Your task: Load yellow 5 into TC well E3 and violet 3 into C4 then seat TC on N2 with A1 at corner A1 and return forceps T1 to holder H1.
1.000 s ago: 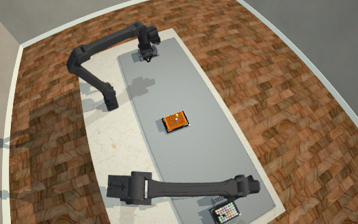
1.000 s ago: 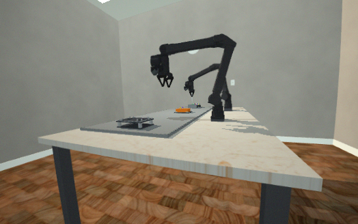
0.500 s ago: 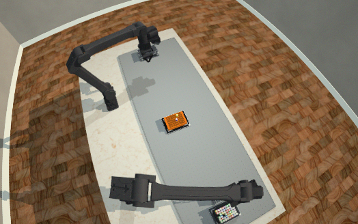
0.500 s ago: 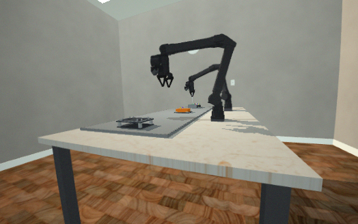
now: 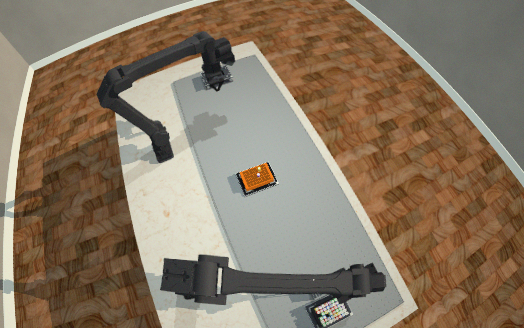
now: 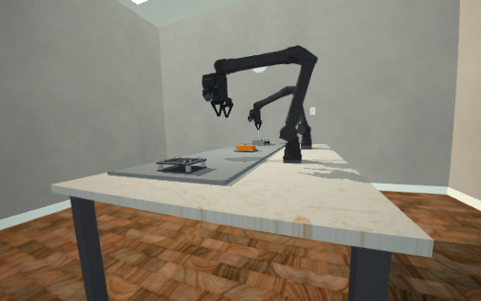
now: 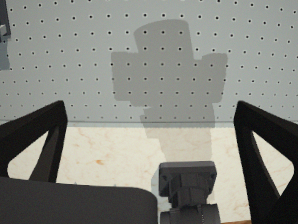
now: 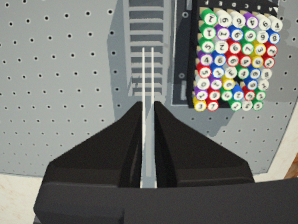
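Right now the slotted grey holder is 15 cm below my right hand.
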